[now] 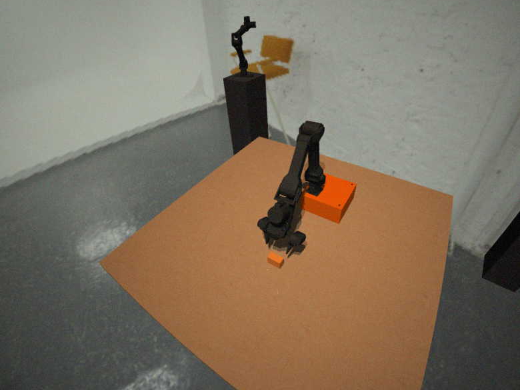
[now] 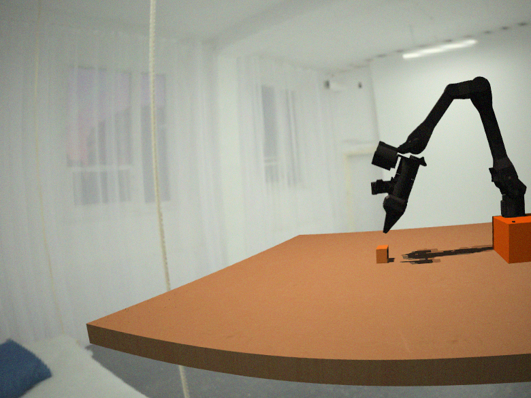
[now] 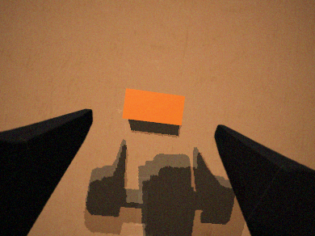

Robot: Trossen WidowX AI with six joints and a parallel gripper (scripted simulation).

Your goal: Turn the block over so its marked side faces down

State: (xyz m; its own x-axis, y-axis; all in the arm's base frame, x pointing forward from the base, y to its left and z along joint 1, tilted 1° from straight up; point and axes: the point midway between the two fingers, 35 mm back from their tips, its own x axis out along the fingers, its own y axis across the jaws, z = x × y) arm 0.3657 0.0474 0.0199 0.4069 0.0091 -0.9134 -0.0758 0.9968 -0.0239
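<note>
Right now the orange block is 70 mm below my gripper tip.
</note>
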